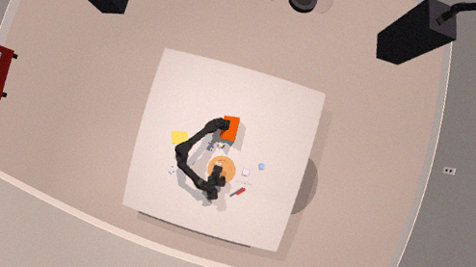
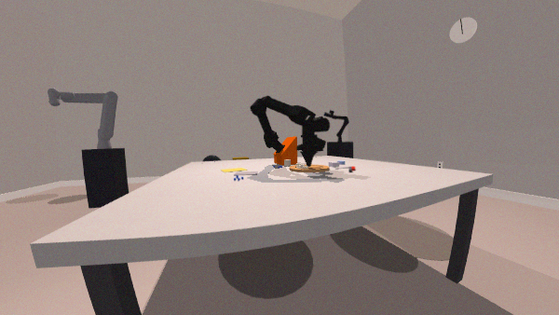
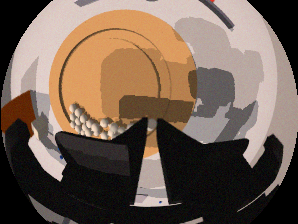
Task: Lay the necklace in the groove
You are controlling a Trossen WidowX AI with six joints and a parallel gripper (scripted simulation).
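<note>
My gripper tip is now 5 cm past the round tan bead board, 3 cm to the right of it and 1 cm above it. From my gripper tip the other things lie so: tool 19 cm to the left, 9 cm ahead, 2 cm below; white square 21 cm to the left, 7 cm behind, 1 cm below; pale blue cube 32 cm to the left, 13 cm behind, 1 cm below.
</note>
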